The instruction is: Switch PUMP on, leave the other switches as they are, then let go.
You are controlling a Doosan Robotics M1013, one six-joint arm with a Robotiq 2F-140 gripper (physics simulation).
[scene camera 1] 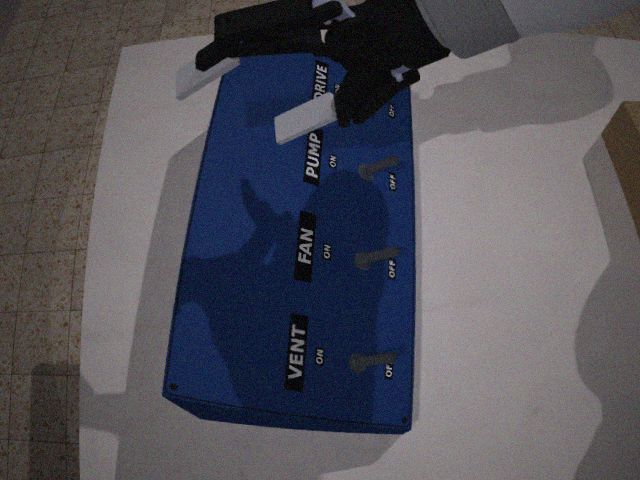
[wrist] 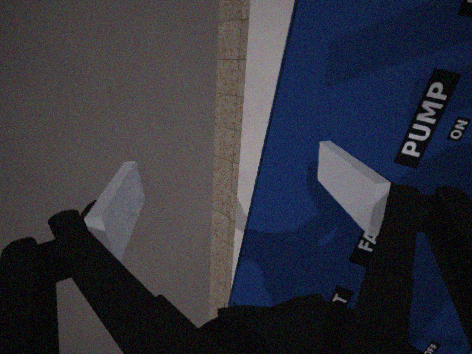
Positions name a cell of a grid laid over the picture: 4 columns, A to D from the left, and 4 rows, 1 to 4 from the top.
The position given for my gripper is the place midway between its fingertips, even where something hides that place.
In view: my gripper (scene camera 1: B1) and a blue switch panel (scene camera 1: B3).
My gripper shows as well in the wrist view (wrist: B2). The blue switch panel is seen too in the wrist view (wrist: D2).
